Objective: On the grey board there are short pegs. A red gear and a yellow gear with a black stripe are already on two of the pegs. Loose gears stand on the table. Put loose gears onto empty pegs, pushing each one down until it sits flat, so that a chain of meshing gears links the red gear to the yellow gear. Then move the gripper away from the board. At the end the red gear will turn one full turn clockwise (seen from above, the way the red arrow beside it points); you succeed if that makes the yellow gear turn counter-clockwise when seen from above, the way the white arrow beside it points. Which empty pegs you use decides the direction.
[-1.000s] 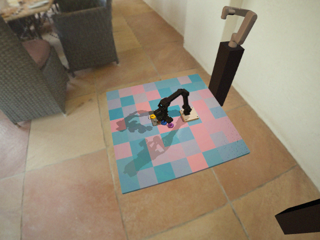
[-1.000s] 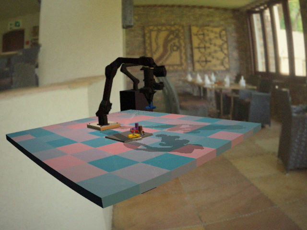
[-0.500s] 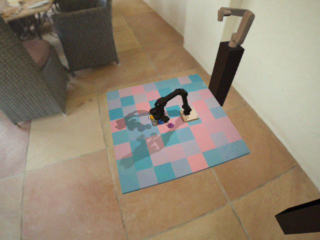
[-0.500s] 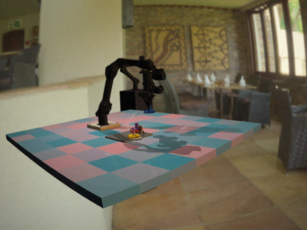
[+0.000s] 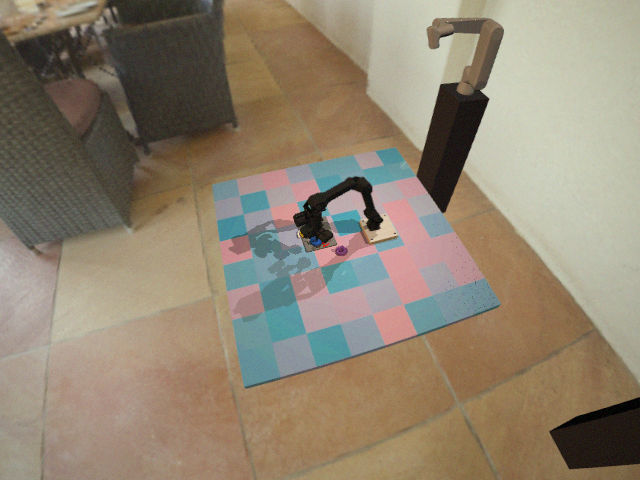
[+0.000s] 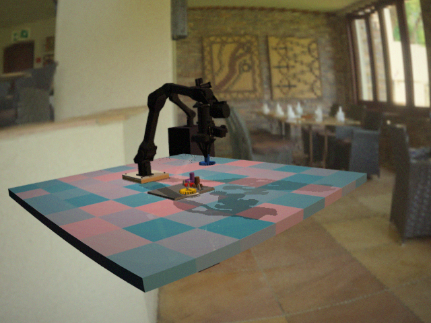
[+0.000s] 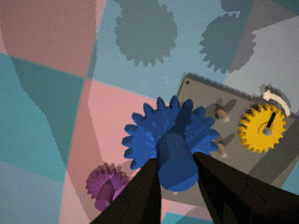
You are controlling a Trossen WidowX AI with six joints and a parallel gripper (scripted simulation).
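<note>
Now: gripper tip 130 mm to the left of the yellow gear, 110 mm above it and 20 mm short of it. The rest, counted from my gripper tip: purple gear 130 mm behind, 110 mm below, 30 mm to the left; then blue gear 10 mm below; then red gear 110 mm below, 60 mm behind, 50 mm to the right.
</note>
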